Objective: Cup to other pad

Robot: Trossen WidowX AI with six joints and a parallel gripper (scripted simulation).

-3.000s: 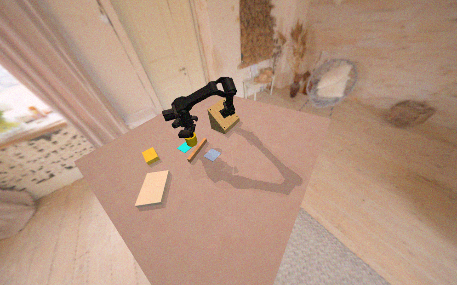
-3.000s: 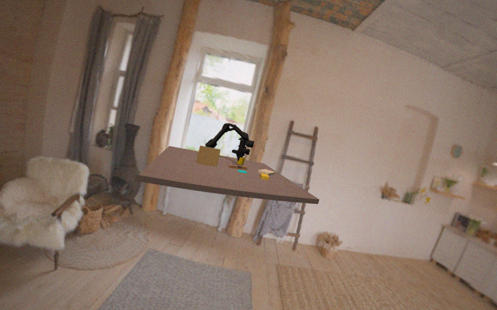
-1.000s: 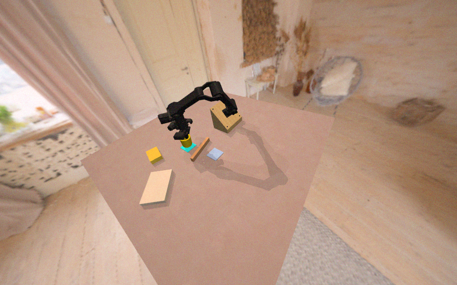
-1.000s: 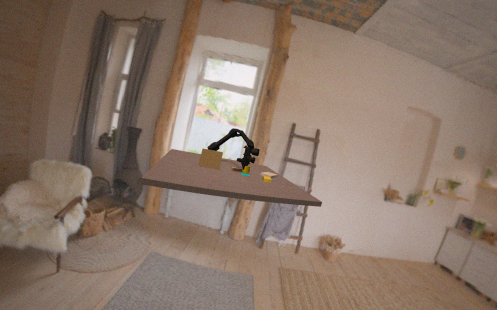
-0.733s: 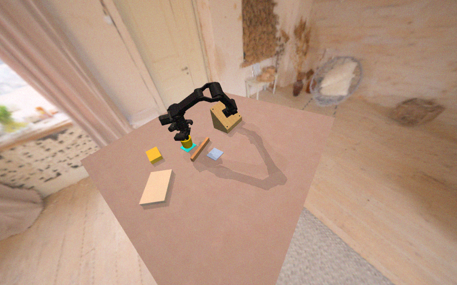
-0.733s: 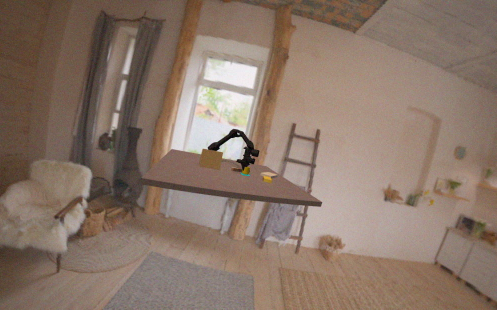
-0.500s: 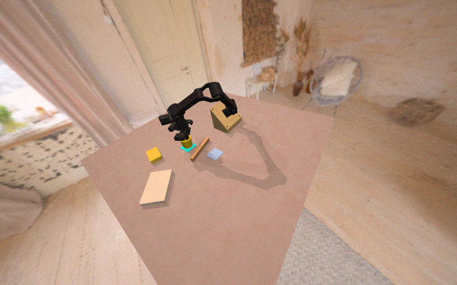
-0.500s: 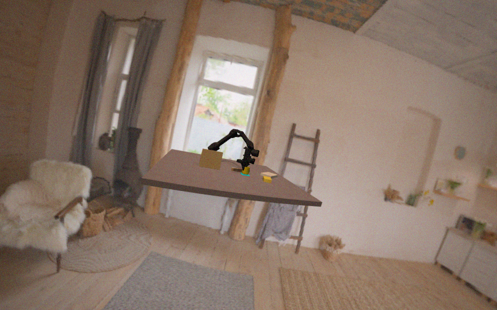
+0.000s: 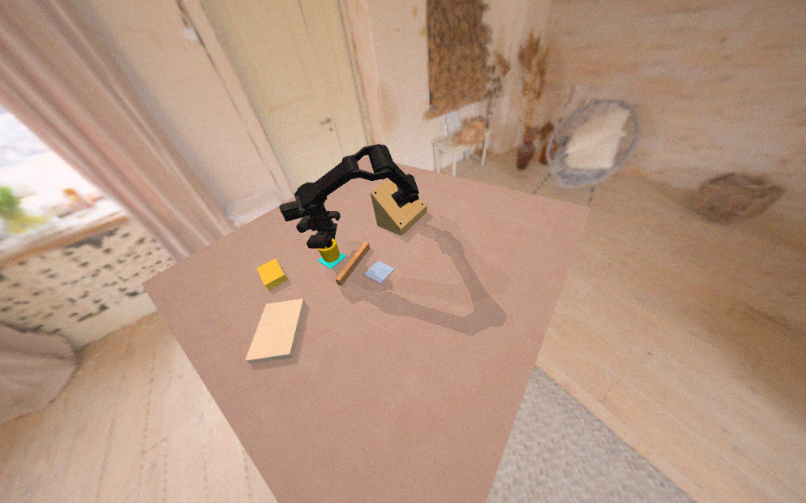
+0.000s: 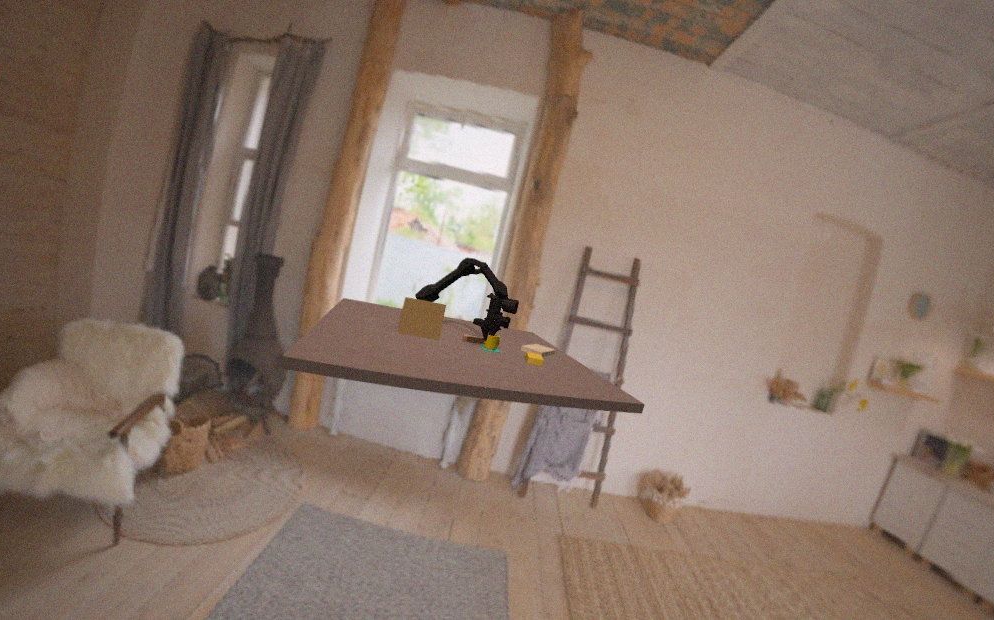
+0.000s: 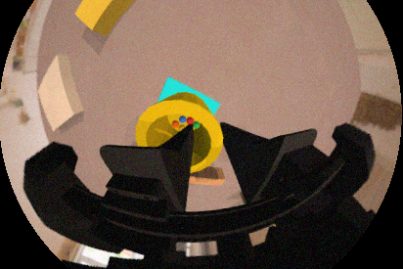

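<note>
The yellow cup is 2 cm ahead of my gripper tip, 1 cm to the left of it and 1 cm below it. Round my gripper tip: grey-blue pad: 22 cm to the left, 5 cm below, 3 cm behind; thin wooden bar: 12 cm to the left, 4 cm below.
</note>
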